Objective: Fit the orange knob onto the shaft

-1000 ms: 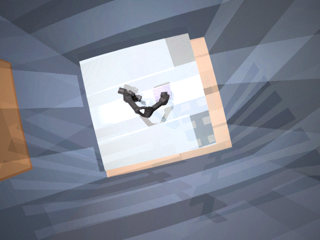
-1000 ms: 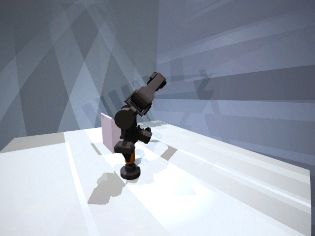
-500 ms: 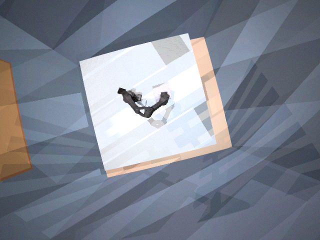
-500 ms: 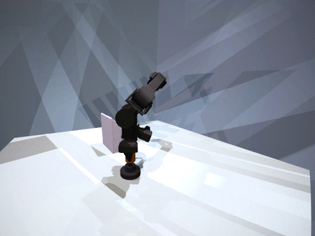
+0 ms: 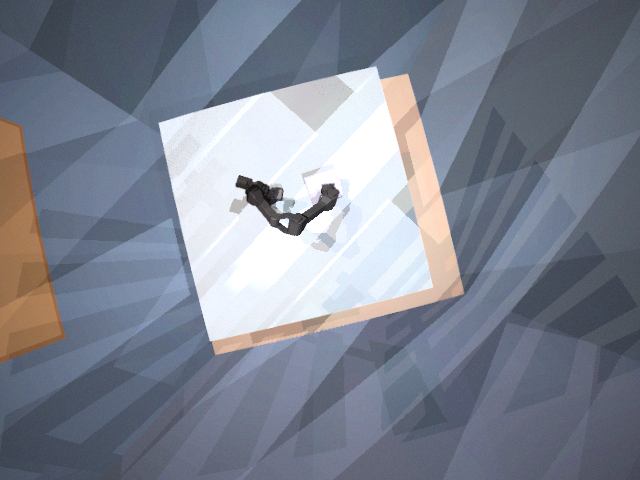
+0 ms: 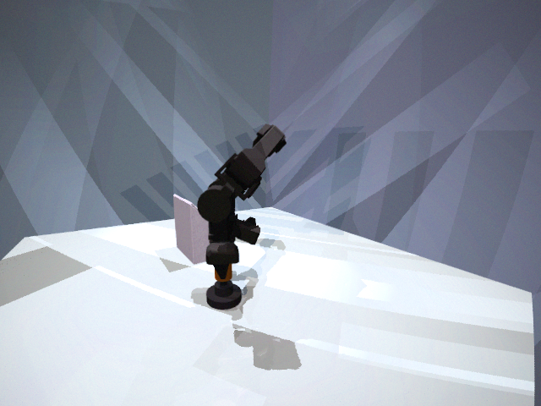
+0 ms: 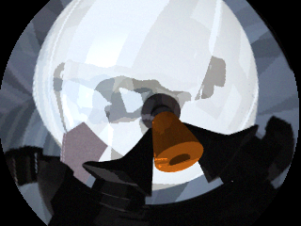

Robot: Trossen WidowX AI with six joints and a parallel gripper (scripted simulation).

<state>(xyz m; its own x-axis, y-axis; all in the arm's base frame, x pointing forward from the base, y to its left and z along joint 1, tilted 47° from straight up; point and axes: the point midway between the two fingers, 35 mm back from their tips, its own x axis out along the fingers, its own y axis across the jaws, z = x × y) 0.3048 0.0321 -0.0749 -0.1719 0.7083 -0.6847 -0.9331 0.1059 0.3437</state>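
Right now the orange knob is 2 cm above my gripper tip. Also, from my gripper tip: dark round pedestal: 4 cm below.
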